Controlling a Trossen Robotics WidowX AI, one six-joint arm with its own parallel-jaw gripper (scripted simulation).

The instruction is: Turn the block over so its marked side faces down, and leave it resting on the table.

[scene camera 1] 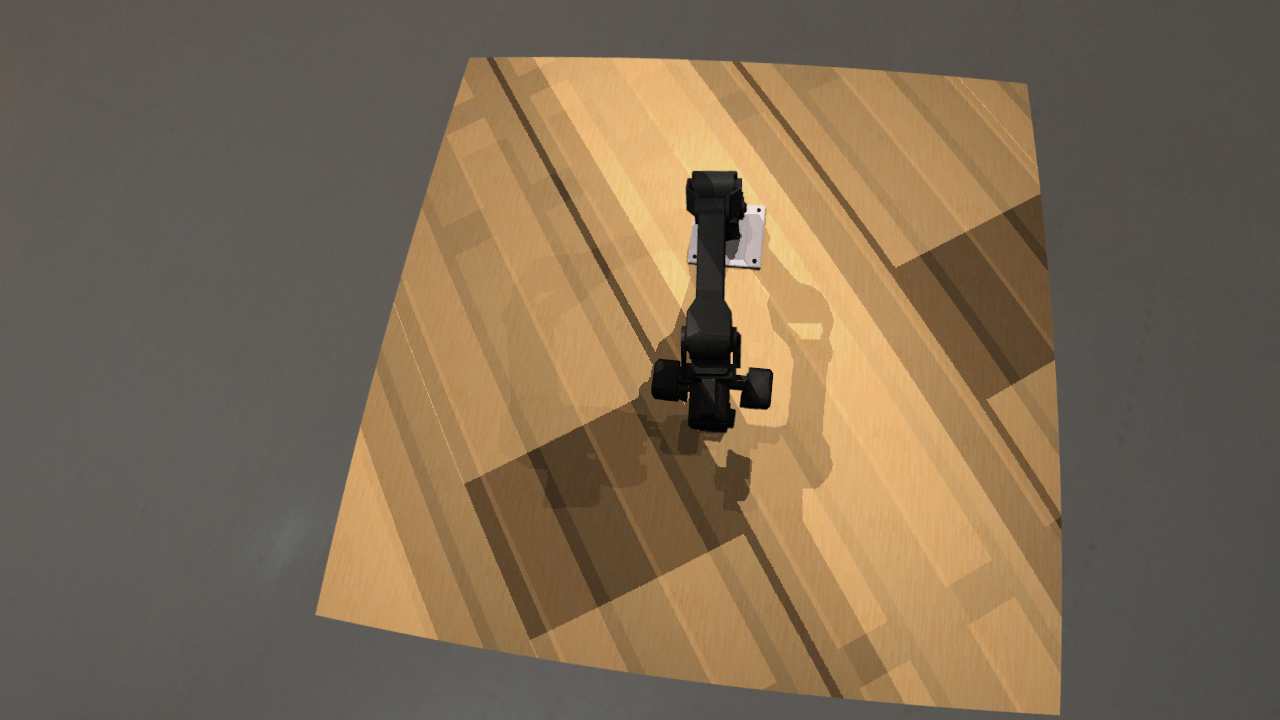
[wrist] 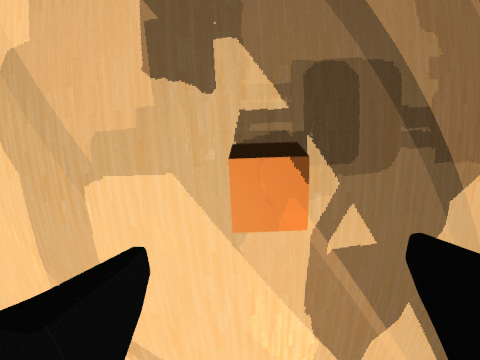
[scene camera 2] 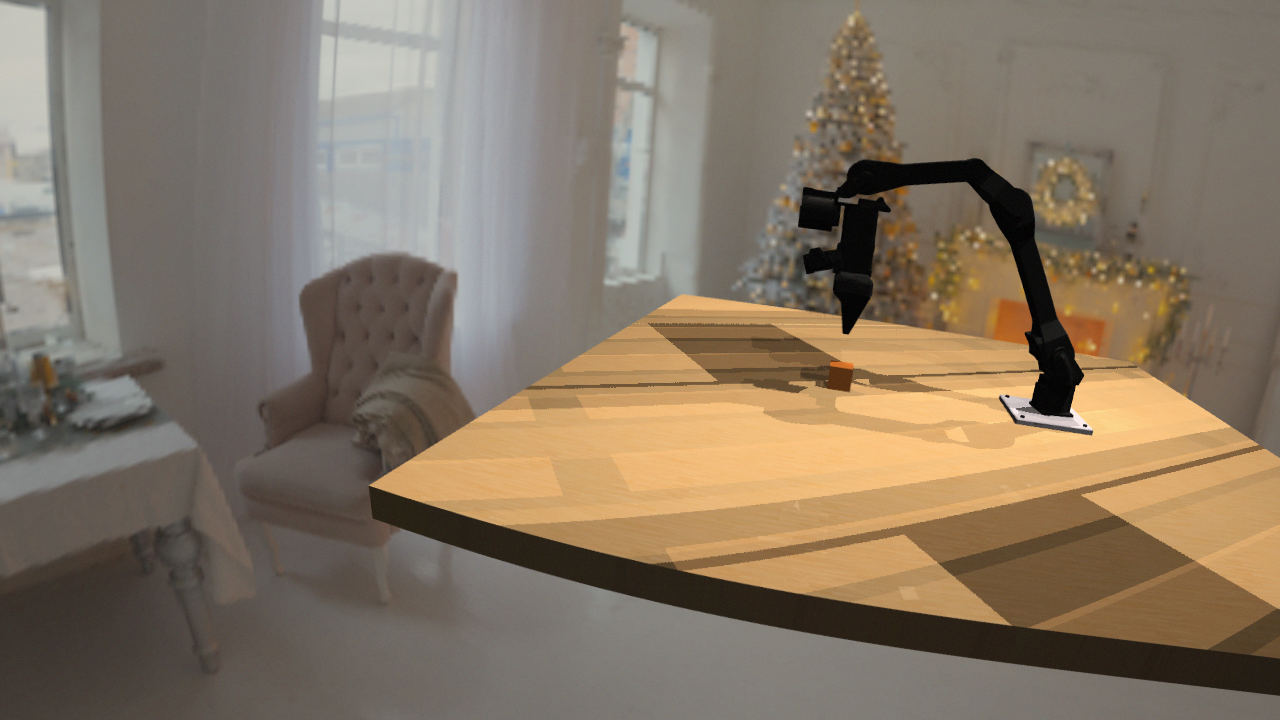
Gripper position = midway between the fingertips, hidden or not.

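Note:
Scene camera 1 shows my gripper (scene camera 1: 713,402), open and holding nothing. The gripper (scene camera 2: 845,328) is also visible in scene camera 2. In the wrist view: my gripper (wrist: 282,257) and a block (wrist: 268,182).

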